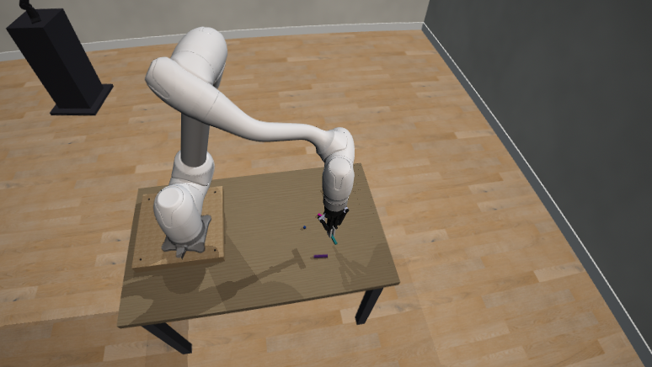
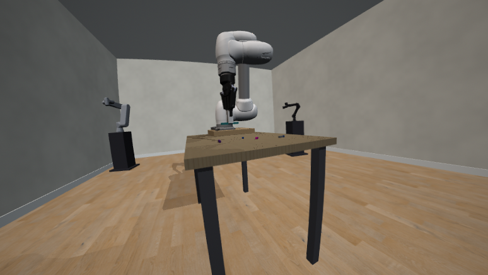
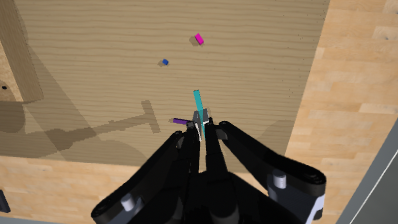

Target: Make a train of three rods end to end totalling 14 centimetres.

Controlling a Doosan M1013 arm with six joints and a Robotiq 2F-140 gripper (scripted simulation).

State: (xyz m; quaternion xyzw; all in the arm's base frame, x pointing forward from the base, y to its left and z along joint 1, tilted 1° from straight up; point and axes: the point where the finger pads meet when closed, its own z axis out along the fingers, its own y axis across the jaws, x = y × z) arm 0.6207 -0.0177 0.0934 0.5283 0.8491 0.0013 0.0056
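The grey rod is 280 mm to the left of my hand, 120 mm below it and 10 mm behind it. From my hand the other things lie so: purple rod: 120 mm below, 60 mm to the right, 40 mm behind; then turquoise rod: 30 mm below; then magenta rod: 150 mm to the left, 120 mm below, 40 mm behind.
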